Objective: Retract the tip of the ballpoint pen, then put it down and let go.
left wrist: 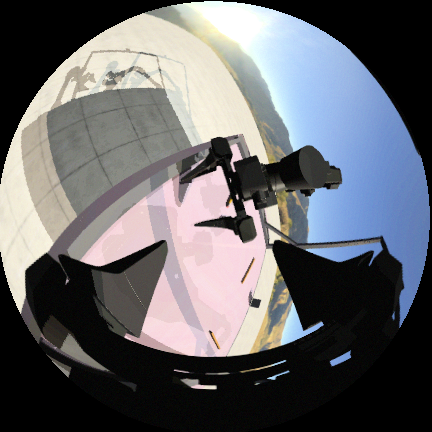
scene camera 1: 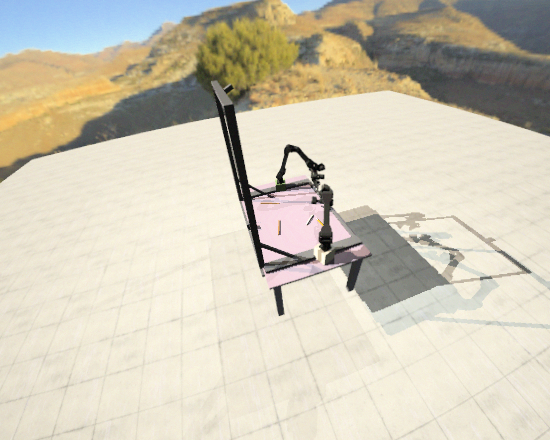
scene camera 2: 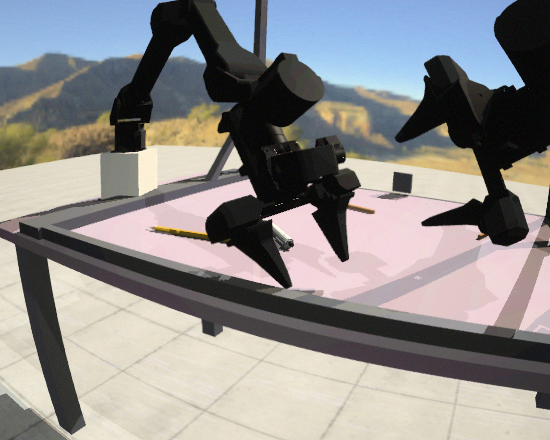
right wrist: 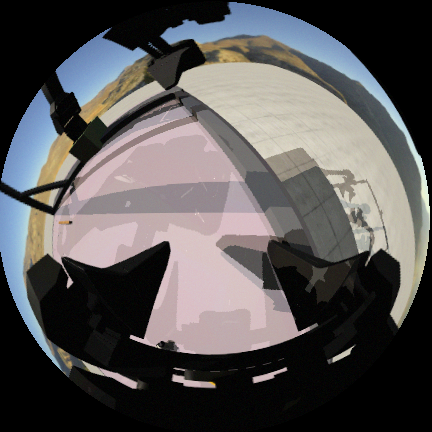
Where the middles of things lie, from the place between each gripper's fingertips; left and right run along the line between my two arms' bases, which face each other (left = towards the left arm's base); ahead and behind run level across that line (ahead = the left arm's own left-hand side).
My right gripper is now 24 cm past the white arm base block [scene camera 2: 132,173], 54 cm to the left of it and 3 cm below it.
I see the white arm base block 240 mm behind my left hand, 630 mm to the right of it and 80 mm below it.
